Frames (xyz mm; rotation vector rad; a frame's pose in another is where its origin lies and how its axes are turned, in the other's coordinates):
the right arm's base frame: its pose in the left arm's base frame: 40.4 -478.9 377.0 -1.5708 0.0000 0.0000
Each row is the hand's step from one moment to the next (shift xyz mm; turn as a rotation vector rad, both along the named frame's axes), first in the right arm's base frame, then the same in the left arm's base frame.
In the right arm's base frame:
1: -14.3 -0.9 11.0 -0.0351 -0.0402 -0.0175
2: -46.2 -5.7 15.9 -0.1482 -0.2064 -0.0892
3: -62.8 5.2 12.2 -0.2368 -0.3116 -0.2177
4: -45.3 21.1 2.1 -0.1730 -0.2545 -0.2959
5: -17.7 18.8 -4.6 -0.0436 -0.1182 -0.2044
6: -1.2 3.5 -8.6 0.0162 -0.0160 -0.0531
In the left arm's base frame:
1: -14.3 11.0 0.9 -0.0351 -0.0175 0.0402
2: -46.2 15.9 5.7 -0.1482 -0.0892 0.2064
3: -62.8 12.2 -5.2 -0.2368 -0.2177 0.3116
4: -45.3 2.1 -21.1 -0.1730 -0.2959 0.2545
5: -17.7 -4.6 -18.8 -0.0436 -0.2044 0.1182
6: -1.2 -8.6 -3.5 0.0162 -0.0531 0.0160

